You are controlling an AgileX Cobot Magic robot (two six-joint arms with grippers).
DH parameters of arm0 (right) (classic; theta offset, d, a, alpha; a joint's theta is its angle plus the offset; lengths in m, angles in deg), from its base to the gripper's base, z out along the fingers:
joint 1: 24.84 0.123 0 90
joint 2: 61.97 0 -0.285 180
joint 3: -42.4 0 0.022 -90
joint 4: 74.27 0.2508 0 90
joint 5: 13.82 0 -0.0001 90
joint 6: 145.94 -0.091 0 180
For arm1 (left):
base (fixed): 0 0 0 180
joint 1: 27.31 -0.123 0 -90
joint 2: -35.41 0 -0.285 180
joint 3: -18.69 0 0.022 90
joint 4: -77.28 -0.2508 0 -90
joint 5: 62.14 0 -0.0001 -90
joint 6: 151.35 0.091 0 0
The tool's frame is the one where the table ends.
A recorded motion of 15 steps. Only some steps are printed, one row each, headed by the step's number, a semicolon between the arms.
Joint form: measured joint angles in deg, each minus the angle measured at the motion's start. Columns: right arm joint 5, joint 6, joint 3, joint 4, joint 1, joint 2; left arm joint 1, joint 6, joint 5, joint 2, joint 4, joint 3.
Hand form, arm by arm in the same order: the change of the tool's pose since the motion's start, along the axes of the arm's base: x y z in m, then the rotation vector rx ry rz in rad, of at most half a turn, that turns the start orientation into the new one. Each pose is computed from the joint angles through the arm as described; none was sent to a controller.
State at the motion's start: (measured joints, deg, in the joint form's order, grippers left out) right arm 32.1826 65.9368 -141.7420 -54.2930 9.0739 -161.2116; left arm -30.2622 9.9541 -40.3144 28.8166 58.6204 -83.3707
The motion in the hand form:
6: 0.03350 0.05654 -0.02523 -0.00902 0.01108 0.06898; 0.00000 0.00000 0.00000 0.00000 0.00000 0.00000
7: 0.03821 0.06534 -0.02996 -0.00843 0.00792 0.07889; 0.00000 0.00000 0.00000 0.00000 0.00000 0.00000
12: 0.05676 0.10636 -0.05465 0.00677 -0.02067 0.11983; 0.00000 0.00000 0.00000 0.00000 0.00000 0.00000
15: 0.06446 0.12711 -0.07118 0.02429 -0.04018 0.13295; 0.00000 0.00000 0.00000 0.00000 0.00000 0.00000
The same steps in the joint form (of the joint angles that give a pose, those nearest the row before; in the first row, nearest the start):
6: -0.62 0.40 -11.68 0.23 3.89 -13.17; 0.00 0.00 0.00 0.00 0.00 0.00
7: -0.96 0.58 -13.49 0.28 4.45 -15.19; 0.00 0.00 0.00 0.00 0.00 0.00
12: -3.75 1.64 -21.51 0.79 7.05 -24.26; 0.00 0.00 0.00 0.00 0.00 0.00
15: -6.37 2.33 -24.97 1.48 8.36 -28.82; 0.00 0.00 0.00 0.00 0.00 0.00

